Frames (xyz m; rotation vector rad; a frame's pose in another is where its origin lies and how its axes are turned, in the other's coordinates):
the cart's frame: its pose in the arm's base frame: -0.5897 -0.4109 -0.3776 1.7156 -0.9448 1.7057
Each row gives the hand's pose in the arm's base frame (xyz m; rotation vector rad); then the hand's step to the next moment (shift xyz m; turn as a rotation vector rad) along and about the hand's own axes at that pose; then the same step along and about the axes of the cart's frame.
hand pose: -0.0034 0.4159 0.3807 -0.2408 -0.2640 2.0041
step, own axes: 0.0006 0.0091 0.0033 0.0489 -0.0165 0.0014
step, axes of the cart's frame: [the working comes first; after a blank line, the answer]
step, axes of the arm's base frame: -0.0090 -0.0036 0.0005 -0.0072 0.0510 0.0036

0.0013 0.0092 -0.0028 -0.0015 -0.0258 -0.0447
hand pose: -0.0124 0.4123 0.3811 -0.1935 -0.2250 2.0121
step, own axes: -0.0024 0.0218 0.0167 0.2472 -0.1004 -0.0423
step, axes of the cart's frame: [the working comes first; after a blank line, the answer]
step, axes of the arm's base frame: -0.0218 -0.0127 0.0110 -0.0099 0.2687 -0.0257

0.0132 0.0238 -0.0041 -0.0535 -0.1535 -0.2157
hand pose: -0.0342 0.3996 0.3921 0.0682 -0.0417 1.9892
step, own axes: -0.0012 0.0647 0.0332 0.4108 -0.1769 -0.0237
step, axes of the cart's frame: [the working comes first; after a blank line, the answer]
step, axes of the arm's base frame: -0.0576 -0.0295 0.0332 -0.0059 0.4478 0.0037

0.0387 0.0599 -0.0142 -0.0434 -0.2688 -0.3556
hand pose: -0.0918 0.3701 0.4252 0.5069 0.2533 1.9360
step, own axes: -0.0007 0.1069 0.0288 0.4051 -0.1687 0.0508
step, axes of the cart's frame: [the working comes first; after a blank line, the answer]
step, axes of the arm's base frame: -0.0743 -0.0459 0.0681 0.0234 0.4353 0.0717

0.0759 0.0795 -0.0135 0.0241 -0.2911 -0.3314
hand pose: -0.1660 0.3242 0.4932 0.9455 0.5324 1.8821
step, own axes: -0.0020 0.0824 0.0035 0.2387 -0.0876 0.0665
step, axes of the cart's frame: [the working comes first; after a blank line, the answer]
step, axes of the arm's base frame: -0.0418 -0.0407 0.0583 0.0363 0.2499 0.0727

0.0641 0.0518 0.0030 0.0441 -0.1883 -0.1779
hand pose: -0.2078 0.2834 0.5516 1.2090 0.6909 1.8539
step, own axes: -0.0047 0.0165 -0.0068 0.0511 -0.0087 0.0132
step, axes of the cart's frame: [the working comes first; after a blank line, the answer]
step, axes of the arm's base frame: -0.0106 -0.0129 0.0080 0.0036 0.0482 0.0230

0.0098 0.0153 0.0032 0.0176 -0.0345 -0.0369
